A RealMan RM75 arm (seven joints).
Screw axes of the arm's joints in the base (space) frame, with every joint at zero. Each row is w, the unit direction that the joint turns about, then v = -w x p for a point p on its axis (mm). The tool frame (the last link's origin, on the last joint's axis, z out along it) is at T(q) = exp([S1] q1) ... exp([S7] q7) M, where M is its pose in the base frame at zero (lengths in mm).
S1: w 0 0 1 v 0.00 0.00 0.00
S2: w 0 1 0 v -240.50 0.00 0.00
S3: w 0 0 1 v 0.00 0.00 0.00
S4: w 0 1 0 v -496.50 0.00 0.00
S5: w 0 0 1 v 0.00 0.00 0.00
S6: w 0 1 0 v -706.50 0.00 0.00
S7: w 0 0 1 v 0.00 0.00 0.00
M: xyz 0.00 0.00 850.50 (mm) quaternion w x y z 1 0 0 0
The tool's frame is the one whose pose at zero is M.
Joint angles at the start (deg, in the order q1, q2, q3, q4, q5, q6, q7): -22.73, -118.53, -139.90, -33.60, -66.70, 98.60, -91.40
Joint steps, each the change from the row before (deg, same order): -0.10, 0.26, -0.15, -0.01, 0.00, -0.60, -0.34; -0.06, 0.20, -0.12, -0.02, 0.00, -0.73, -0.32; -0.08, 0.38, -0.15, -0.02, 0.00, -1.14, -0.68; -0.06, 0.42, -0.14, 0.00, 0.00, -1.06, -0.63
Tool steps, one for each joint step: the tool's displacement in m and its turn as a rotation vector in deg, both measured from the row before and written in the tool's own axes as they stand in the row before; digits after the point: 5 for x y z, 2 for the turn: 0.00146, -0.00243, -0.00173, 0.83, 0.03, -0.15; 0.00111, -0.00256, -0.00142, 0.92, 0.04, -0.18; 0.00177, -0.00416, -0.00266, 1.48, 0.02, -0.44; 0.00173, -0.00409, -0.00294, 1.43, 0.02, -0.41
